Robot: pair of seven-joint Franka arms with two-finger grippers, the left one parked.
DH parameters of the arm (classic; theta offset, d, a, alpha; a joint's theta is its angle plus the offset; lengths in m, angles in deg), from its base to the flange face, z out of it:
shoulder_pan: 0 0.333 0 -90
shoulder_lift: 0 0 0 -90
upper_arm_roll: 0 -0.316 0.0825 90
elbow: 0 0 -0.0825 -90
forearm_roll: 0 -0.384 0 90
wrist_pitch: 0 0 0.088 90
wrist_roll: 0 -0.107 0 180
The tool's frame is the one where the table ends.
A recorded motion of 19 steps. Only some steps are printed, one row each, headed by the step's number.
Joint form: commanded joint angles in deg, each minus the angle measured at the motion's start. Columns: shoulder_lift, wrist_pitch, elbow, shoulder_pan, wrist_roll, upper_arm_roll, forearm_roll.
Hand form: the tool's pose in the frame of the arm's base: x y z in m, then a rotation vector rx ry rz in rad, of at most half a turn. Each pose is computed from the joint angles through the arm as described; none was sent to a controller.
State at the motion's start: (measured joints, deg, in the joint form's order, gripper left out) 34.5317 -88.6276 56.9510 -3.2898 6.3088 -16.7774 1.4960
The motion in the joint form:
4: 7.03 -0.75 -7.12 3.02 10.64 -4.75 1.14
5: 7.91 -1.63 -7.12 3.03 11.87 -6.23 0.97
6: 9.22 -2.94 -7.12 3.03 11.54 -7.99 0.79
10: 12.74 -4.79 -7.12 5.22 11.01 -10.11 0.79
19: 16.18 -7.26 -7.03 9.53 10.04 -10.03 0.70
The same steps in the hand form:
4: 0.7196 0.1603 0.4980 -2.8199 -0.8377 -0.0027
5: 0.7205 0.1719 0.4912 -2.7806 -0.8841 -0.0116
6: 0.7223 0.1855 0.4806 -2.7465 -0.8913 -0.0176
10: 0.7205 0.2289 0.4440 -2.6845 -0.9361 0.0230
19: 0.7114 0.2837 0.4027 -2.6471 -0.9860 0.0664

